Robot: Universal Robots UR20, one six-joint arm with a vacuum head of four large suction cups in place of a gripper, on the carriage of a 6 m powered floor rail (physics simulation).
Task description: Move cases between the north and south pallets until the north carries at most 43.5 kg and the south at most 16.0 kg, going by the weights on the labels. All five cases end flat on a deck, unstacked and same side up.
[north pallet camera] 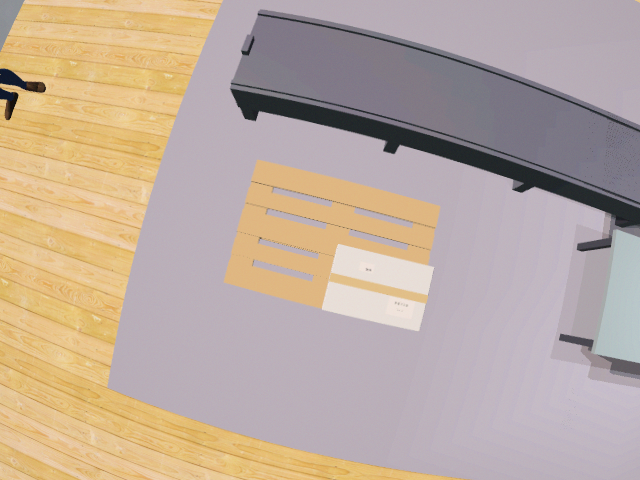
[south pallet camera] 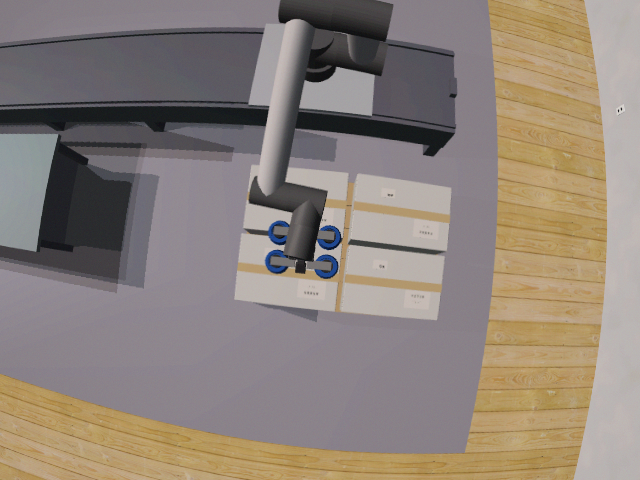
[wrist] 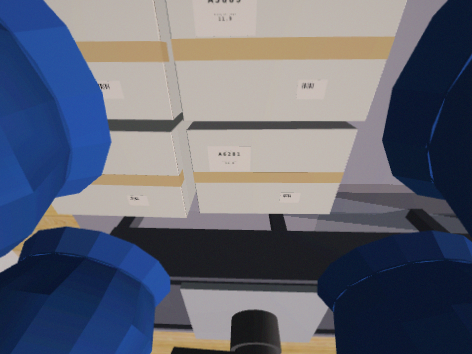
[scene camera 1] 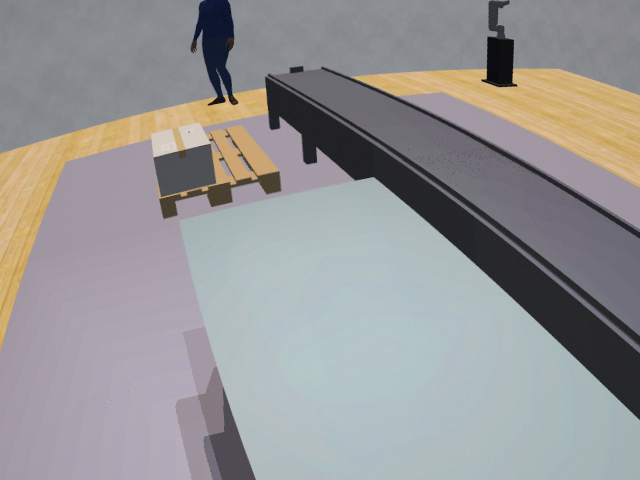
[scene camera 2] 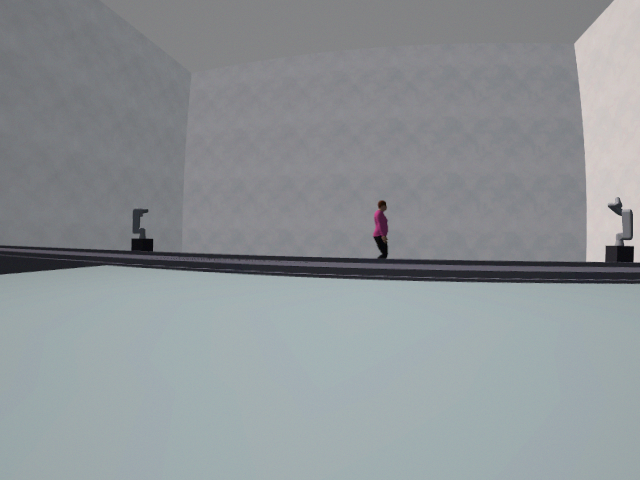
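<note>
My gripper, four blue suction cups, is open and holds nothing; it hangs above the two left cases in the south pallet camera. Four white taped cases lie flat on the south pallet: upper left, partly hidden by the arm, label A6281, weight too small to read; lower left, label showing 11.9; upper right and lower right, labels unreadable. One case lies flat on a corner of the north pallet, label unreadable.
The long dark floor rail runs beside both pallets, with the arm's light carriage at the south end. A pale table stands between the pallets. A person in blue stands beyond the north pallet.
</note>
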